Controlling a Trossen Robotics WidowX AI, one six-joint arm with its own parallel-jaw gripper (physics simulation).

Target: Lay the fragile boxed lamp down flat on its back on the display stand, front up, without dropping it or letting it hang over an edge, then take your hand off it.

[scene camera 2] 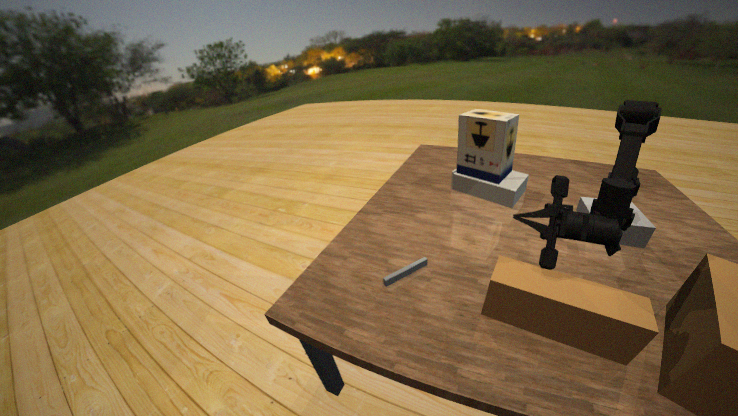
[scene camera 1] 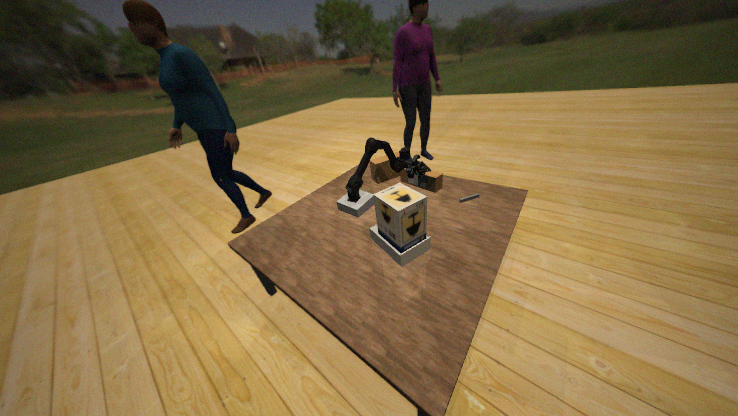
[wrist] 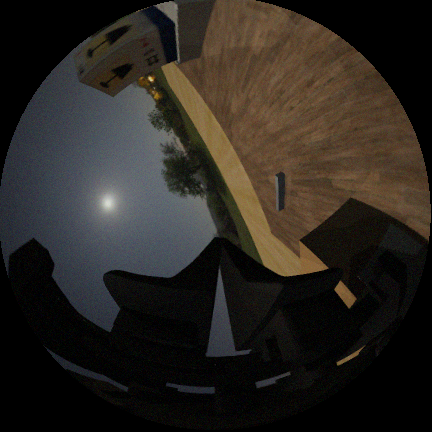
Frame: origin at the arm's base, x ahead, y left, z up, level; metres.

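Seen in the pictures: gripper, between the fingertips: [scene camera 2: 513,216] [scene camera 1: 430,170] [wrist: 218,242]; arm's base, origin of its link: [scene camera 1: 354,198].
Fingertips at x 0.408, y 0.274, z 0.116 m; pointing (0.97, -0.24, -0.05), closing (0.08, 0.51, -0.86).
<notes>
Offsets run from my fingertips to a thing's top centre. Level surfaces: height alone.
The boxed lamp [scene camera 1: 401,219] [scene camera 2: 485,144] [wrist: 120,55] stands upright on the white display stand [scene camera 1: 416,252] [scene camera 2: 483,188] [wrist: 194,35], with its dark blue band at the bottom and lamp pictures on its sides and top. Which printed side is the front I cannot tell. My gripper [scene camera 1: 427,168] [scene camera 2: 515,217] [wrist: 218,242] is shut and empty, its fingertips together. It is apart from the box and the stand, above the table on the side of the brown blocks. The box's underside is hidden against the stand.
A grey bar {dx +0.233, dy +0.024, dz -0.160 m} [scene camera 1: 469,197] [scene camera 2: 405,271] [wrist: 280,191] lies on the table {dz -0.182 m} [scene camera 1: 320,248] [scene camera 2: 361,304]. A low brown block {dx -0.107, dy +0.131, dz -0.072 m} [scene camera 1: 434,182] [scene camera 2: 563,320] is near my gripper, and a taller brown block {dx -0.384, dy +0.187, dz -0.022 m} [scene camera 1: 381,170] [scene camera 2: 687,330] stands beside it. Two people stand beyond the table.
</notes>
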